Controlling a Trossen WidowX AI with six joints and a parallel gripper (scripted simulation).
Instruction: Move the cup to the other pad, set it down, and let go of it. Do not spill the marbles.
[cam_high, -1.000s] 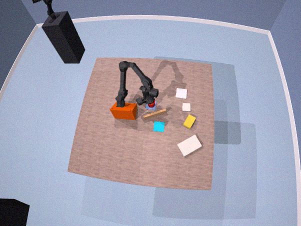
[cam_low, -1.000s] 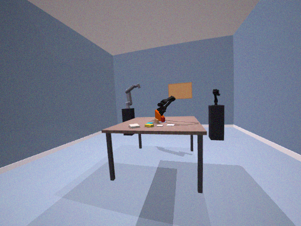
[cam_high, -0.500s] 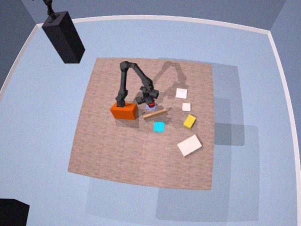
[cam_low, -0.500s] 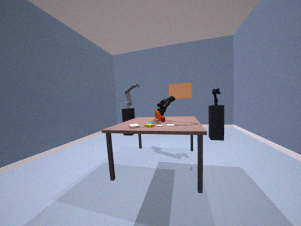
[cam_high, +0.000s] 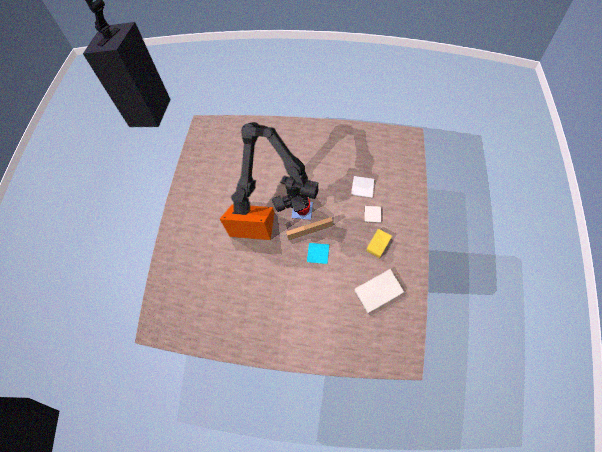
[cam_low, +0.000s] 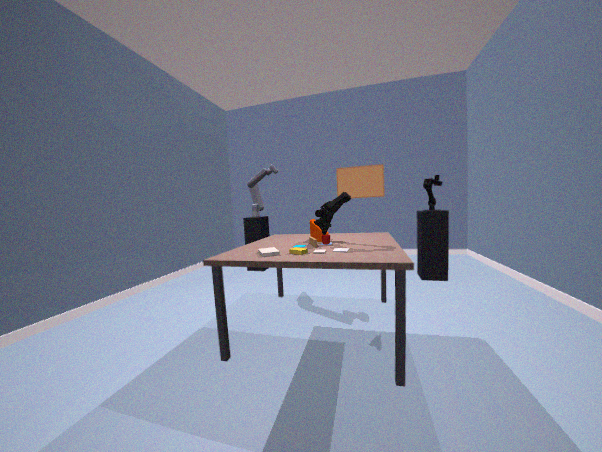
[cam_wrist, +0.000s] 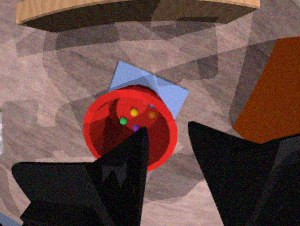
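My gripper tip is now 2 cm short of the red cup, 2 cm to the right of it and 4 cm above it. Also, from my gripper tip: cyan pad: 12 cm ahead, 18 cm to the right, 8 cm below; light blue pad: 2 cm ahead, 2 cm to the left, 8 cm below; wooden strip: 7 cm ahead, 8 cm to the right, 5 cm below.
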